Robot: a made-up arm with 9 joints.
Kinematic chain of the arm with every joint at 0, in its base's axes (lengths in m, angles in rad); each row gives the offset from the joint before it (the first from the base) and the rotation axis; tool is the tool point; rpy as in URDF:
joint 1: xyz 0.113 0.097 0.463 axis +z
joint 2: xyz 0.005 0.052 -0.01 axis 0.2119 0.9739 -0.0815
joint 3: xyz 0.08 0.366 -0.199 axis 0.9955 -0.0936 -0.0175
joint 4: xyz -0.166 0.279 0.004 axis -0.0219 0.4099 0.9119
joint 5: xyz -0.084 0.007 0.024 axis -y
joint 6: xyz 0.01 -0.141 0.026 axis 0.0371 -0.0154 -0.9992
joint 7: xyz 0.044 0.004 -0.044 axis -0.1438 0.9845 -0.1
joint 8: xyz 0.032 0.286 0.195 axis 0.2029 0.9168 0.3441
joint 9: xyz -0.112 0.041 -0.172 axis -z
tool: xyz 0.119 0.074 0.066 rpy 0 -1.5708 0
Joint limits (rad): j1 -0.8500..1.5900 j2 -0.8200..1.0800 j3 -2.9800..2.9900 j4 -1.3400..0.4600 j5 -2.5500..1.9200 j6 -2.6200..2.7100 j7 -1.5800..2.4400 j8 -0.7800..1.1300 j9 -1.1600..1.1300
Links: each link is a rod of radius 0.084 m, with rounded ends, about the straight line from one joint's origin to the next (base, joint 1, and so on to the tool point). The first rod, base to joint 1, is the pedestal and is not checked.
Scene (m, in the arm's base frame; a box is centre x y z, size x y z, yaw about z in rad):
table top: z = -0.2
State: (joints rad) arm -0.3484 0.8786 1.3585 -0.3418 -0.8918 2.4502 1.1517 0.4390 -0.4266
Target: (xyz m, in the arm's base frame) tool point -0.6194 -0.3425 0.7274
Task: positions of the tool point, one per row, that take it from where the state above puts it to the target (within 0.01 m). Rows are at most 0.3 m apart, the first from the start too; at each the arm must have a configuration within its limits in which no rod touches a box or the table.
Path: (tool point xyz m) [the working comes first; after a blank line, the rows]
Joints at the target: 1.3501 0.8585 1.2737 -0.9797 -0.8933 2.7100 1.5127 0.7454 -0.6723
Straight joint move there: clear.

1: -0.3258 0.7057 0.3508
2: -0.5180 0.5468 0.4121
3: -0.6490 0.3379 0.4819
4: -0.7082 0.1036 0.5590
5: -0.6954 -0.1306 0.6415
6: -0.6194 -0.3425 0.7274

